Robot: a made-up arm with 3 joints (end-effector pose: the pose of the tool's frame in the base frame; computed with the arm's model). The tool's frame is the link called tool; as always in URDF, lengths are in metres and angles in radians.
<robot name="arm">
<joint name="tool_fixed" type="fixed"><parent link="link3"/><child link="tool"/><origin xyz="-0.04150 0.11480 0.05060"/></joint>
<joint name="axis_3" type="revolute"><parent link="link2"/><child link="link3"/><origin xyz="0.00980 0.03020 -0.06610"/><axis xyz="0 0 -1"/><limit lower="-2.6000" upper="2.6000" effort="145" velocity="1.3"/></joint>
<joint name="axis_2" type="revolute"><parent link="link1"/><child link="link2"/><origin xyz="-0.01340 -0.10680 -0.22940"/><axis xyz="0 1 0"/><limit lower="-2.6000" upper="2.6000" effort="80" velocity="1.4"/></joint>
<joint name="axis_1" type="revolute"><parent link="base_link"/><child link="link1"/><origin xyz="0.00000 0.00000 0.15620"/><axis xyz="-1 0 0"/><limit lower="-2.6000" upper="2.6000" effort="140" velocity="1.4"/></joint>
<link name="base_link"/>
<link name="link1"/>
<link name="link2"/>
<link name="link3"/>
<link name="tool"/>
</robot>
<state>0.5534 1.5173 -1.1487</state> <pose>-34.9 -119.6 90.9 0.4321 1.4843 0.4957</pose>
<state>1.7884 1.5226 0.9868</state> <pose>-24.9 -310.0 202.9 -2.0223 0.3259 -1.9840</pose>
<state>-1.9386 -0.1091 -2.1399</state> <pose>-75.9 297.3 84.9 0.9723 -1.9458 1.2517</pose>
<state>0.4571 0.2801 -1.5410</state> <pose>-119.7 -197.8 13.9 -0.1469 0.5623 1.4379</pose>
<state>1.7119 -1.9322 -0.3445</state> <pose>25.2 -287.2 179.4 -1.3956 -1.2393 1.8304</pose>
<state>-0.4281 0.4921 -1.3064</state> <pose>-119.3 0.1 -52.8 0.6811 0.1410 1.3634</pose>
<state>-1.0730 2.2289 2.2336</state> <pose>-102.6 226.0 -97.0 -1.3908 1.2649 -0.3255</pose>
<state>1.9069 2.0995 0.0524</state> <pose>-13.9 -201.6 184.0 -1.1292 1.3242 -1.9260</pose>
